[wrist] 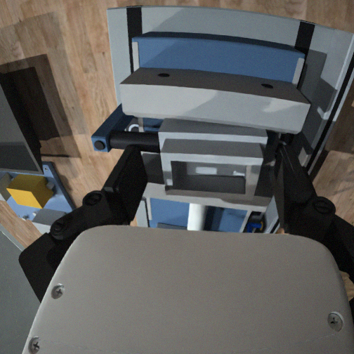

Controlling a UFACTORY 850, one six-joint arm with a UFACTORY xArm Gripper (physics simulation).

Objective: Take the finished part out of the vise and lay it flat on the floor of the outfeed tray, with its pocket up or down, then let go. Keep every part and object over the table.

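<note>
The finished part (213, 159), a light grey block with a rectangular pocket facing the camera, sits between the jaws of the vise (215, 106). My gripper (207, 162) is open and empty. Its black fingers stand one on each side of the part, the left one with a visible gap and the right one closer to the part's right end. Whether the fingertips reach down beside the part is hard to tell. The outfeed tray cannot be identified for certain in this view.
A black rod (133, 141) on a blue bracket (108, 131) reaches the part's left end, near the left finger. A dark grey box (16, 137) stands at the left edge. Below it, a yellow block (30, 190) sits on a blue plate (61, 194). A grey surface (16, 280) shows lower left.
</note>
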